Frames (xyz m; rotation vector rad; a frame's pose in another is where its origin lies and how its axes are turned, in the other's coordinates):
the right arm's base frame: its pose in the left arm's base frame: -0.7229 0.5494 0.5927 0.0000 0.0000 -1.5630
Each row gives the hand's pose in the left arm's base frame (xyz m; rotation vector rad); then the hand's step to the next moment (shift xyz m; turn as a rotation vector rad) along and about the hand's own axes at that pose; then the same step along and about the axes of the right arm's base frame.
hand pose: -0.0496 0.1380 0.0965 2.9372 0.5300 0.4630
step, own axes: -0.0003 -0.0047 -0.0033 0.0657 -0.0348 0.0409
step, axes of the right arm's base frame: -0.0045 -0.0028 0.0022 -0.0529 0.0608 -0.0265
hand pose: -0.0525 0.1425 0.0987 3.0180 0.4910 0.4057
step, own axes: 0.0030 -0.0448 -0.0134 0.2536 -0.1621 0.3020
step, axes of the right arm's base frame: -0.0437 -0.0141 0.0093 -0.2282 0.2650 -0.2440
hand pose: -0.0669 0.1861 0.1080 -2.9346 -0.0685 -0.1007
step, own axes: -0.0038 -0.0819 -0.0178 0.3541 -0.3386 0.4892
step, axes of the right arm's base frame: -0.0764 -0.0087 0.0336 -0.4422 0.3692 -0.3840
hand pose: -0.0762 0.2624 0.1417 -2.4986 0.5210 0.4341
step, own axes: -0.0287 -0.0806 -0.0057 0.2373 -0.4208 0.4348
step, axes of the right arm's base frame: -0.0670 0.0126 0.0520 -0.5072 0.3151 -0.2567
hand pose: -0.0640 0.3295 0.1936 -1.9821 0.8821 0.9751
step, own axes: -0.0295 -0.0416 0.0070 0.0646 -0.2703 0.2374
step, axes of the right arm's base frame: -0.0333 0.0179 0.0350 -0.3128 0.1747 -0.0726
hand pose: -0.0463 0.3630 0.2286 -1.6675 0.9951 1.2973
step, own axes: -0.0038 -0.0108 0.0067 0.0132 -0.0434 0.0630
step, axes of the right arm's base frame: -0.0107 0.0069 0.0038 -0.0728 0.0197 -0.0186
